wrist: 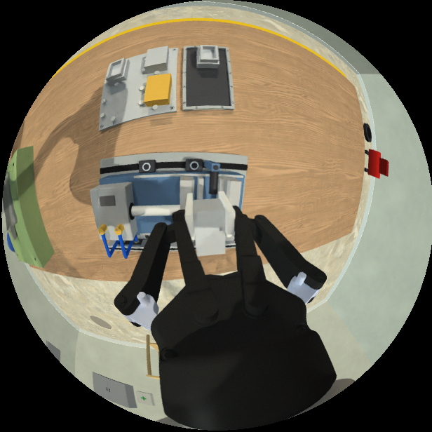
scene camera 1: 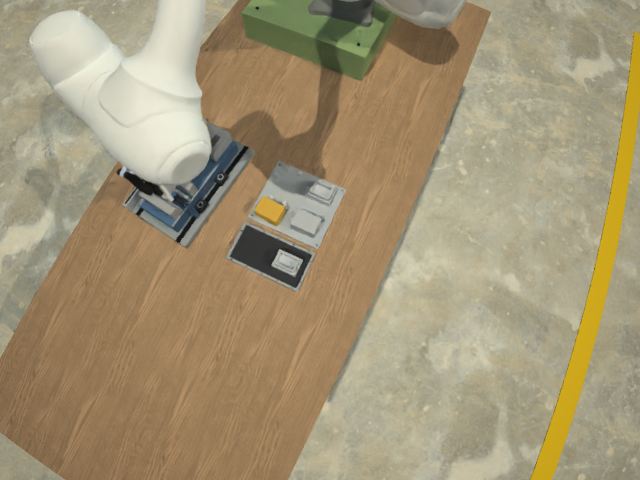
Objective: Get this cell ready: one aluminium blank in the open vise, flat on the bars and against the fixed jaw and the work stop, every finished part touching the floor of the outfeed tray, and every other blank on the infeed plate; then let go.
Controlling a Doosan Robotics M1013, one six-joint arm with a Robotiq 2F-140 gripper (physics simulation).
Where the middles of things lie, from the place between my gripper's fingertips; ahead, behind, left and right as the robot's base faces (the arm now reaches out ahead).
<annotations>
My gripper is now 6 cm past the blue vise (scene camera 1: 232, 149) and 6 cm above it. From my hand the other things lie so: grey vise end block (wrist: 111, 215) (15 cm behind, 2 cm to the left, 2 cm below); yellow block (wrist: 157, 91) (22 cm to the left, 7 cm below, 4 cm behind).
</annotations>
